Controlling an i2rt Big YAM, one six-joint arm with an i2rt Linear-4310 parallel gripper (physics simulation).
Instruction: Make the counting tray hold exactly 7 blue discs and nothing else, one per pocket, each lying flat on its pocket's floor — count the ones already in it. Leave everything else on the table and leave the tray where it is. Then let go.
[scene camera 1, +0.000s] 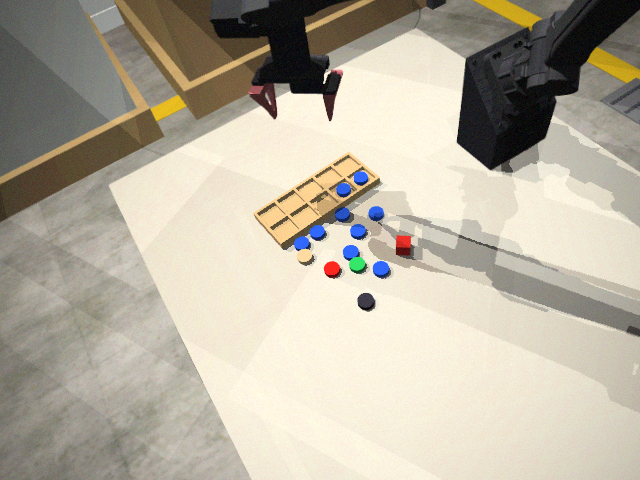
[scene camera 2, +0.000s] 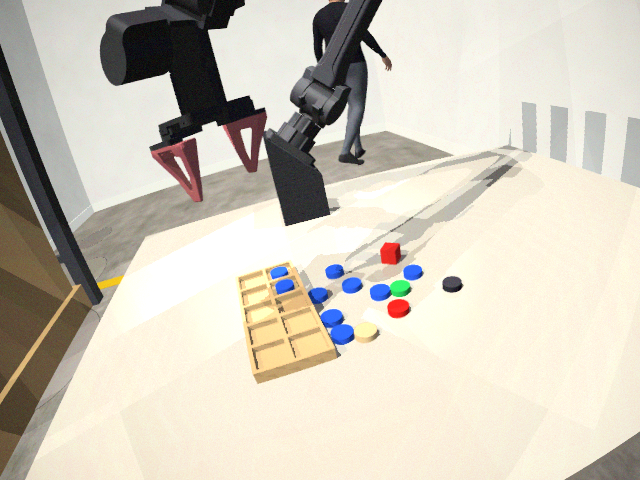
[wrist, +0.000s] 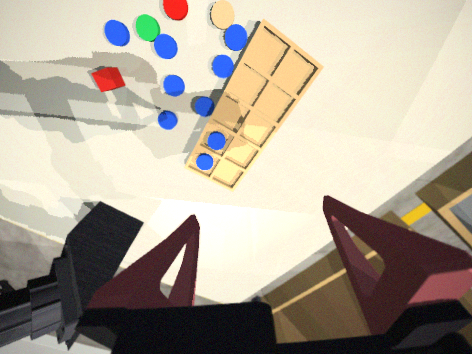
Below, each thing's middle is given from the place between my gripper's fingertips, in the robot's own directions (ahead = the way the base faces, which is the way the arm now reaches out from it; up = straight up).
The wooden counting tray (scene camera 2: 284, 334) lies 1 cm ahead of my hand, 1 cm to the left of it and 19 cm below it.
